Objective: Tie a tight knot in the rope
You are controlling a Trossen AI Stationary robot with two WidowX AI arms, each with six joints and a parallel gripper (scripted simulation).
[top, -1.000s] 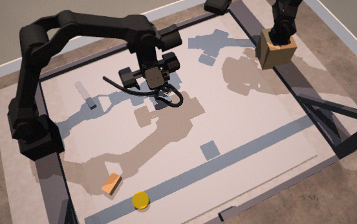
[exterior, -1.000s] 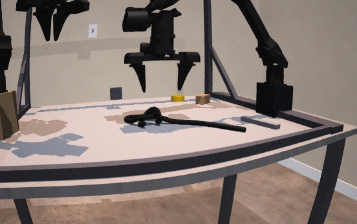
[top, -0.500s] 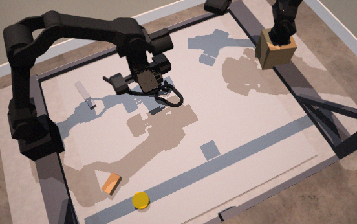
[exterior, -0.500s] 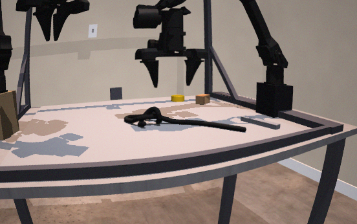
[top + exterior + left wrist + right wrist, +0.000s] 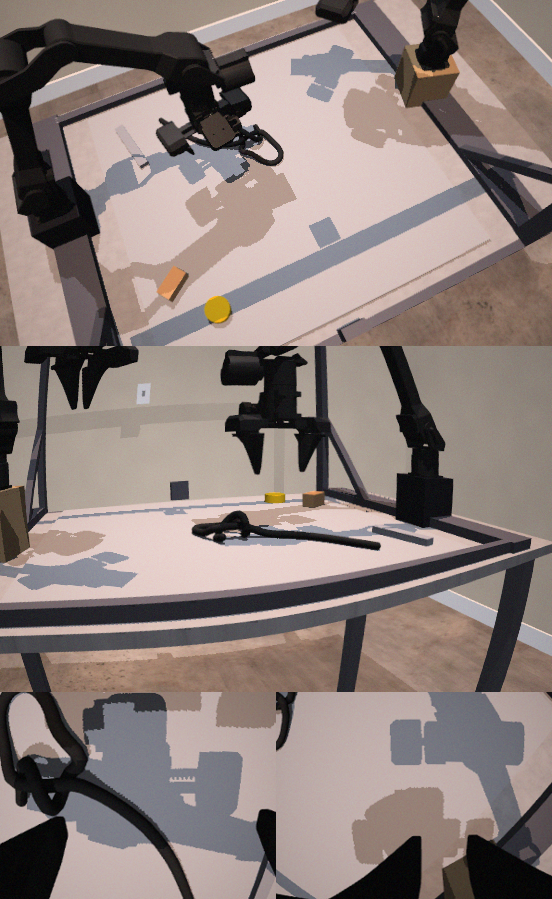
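Right now the grey bar is 170 mm to the left of my left hand, 130 mm below it and 130 mm ahead of it. From my left hand the other things lie so: yellow disc: 310 mm behind, 120 mm below, 110 mm to the left; then orange block: 230 mm behind, 180 mm to the left, 120 mm below.
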